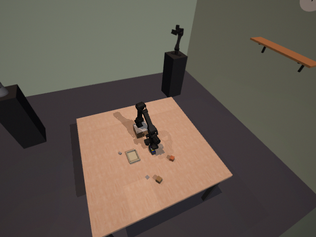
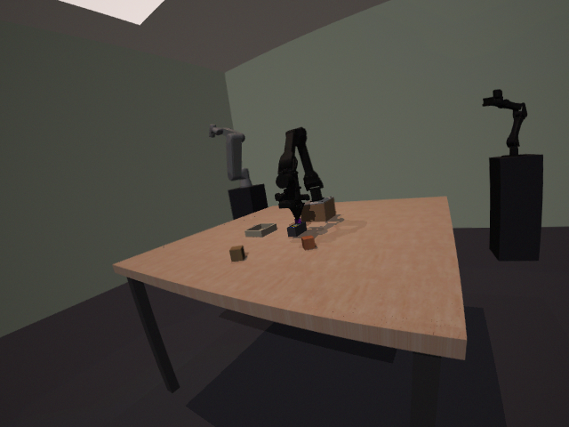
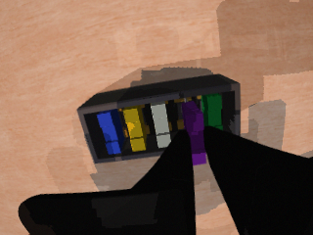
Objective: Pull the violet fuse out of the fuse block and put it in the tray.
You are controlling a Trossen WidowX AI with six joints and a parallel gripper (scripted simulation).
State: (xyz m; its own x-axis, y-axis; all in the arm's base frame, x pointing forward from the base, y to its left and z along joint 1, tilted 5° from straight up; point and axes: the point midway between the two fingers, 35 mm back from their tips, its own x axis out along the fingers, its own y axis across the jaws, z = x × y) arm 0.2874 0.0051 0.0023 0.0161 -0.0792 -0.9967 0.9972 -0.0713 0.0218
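Now: the tray 21 cm to the right of my gripper tip and 6 cm below it. Also, from my gripper tip: orange cube (20 cm ahead, 13 cm to the left, 4 cm below); violet fuse (1 cm below); brown cube (33 cm ahead, 10 cm to the right, 4 cm below).
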